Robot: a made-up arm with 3 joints. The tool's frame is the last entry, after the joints.
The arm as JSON. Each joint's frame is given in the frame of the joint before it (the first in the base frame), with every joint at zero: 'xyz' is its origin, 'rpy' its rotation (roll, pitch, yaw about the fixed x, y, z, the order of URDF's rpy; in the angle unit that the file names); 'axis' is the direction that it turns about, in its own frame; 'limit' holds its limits. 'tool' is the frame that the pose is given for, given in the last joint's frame.
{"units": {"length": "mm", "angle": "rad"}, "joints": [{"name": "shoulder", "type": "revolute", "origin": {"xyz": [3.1, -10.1, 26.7], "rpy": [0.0, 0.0, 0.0]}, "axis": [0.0, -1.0, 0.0], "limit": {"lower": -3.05, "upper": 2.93}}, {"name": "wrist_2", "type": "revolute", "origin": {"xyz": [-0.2, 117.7, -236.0], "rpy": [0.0, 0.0, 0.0]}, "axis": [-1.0, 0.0, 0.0], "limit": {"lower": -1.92, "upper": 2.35}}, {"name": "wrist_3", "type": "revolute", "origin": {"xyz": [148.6, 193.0, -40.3], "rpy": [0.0, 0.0, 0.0]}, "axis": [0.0, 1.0, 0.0], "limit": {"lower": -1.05, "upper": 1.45}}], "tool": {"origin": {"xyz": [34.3, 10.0, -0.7], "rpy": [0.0, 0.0, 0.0]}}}
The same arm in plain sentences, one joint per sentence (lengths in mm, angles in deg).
The arm has three revolute joints in a row. What follows holds with every joint at zero, and every direction is one of the base frame's.
The first joint is mounted 3.1 mm along +x and 10.1 mm along -y and 26.7 mm along +z from the base frame's origin and turns about -y, from -174.75 to 167.88 deg.
The second joint is mounted 0.2 mm along -x and 117.7 mm along +y and 236 mm along -z from the first joint and turns about -x, from -110.01 to 134.65 deg.
The third joint is mounted 148.6 mm along +x and 193 mm along +y and 40.3 mm along -z from the second joint and turns about +y, from -60.16 to 83.08 deg.
The tool frame, which is the frame that the pose is given for, is mounted 34.3 mm along +x and 10 mm along +y and 0.7 mm along -z from the third joint; its axes are parallel to the base frame's.

